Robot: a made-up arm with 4 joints.
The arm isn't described. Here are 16 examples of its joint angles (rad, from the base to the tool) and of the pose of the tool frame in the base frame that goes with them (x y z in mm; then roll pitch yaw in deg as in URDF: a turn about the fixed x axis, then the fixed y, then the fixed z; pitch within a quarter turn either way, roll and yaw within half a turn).
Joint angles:
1: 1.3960 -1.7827 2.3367 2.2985
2: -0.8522 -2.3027 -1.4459 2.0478
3: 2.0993 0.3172 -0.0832 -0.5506
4: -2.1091 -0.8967 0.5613 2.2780
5: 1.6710 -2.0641 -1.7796 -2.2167
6: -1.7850 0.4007 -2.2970 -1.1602
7: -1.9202 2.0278 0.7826 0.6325
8: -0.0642 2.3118 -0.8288 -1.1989
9: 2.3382 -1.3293 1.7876 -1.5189
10: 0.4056 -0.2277 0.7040 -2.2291
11: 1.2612 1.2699 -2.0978 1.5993
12: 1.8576 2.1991 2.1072 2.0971
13: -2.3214 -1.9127 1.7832 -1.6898
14: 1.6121 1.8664 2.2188 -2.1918
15: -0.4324 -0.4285 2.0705 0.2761
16: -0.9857 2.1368 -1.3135 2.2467
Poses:
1: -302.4 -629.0 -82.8 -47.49 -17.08 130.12
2: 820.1 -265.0 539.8 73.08 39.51 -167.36
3: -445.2 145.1 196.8 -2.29 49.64 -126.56
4: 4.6 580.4 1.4 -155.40 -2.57 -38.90
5: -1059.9 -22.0 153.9 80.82 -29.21 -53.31
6: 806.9 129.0 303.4 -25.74 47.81 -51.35
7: 506.6 81.4 417.7 88.17 50.72 173.96
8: 23.9 -674.6 -31.9 -142.54 -26.60 -158.89
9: -130.2 223.2 -45.9 -101.69 14.46 -130.97
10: 208.6 -267.7 161.6 -162.37 61.15 -148.09
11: -805.9 140.0 66.5 -120.62 -16.41 -70.79
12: -330.1 259.9 672.9 95.11 45.72 -144.64
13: 89.2 208.0 -76.3 -99.70 -20.88 125.87
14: -249.1 -113.7 600.8 50.04 5.68 115.42
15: 253.8 -588.0 -18.4 -21.42 -3.23 147.01
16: 465.1 -789.3 309.5 -58.36 16.50 95.60
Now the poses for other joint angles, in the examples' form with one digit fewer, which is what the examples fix.
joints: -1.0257 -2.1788 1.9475 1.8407
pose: 650 259 243 -59.9 28.0 -104.9
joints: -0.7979 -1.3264 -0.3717 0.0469
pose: 410 -227 118 60.5 -66.1 -17.9
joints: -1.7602 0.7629 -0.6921 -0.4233
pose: 484 200 145 -45.0 51.4 31.9
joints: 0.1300 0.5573 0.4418 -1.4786
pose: 209 -349 126 150.4 62.8 167.6
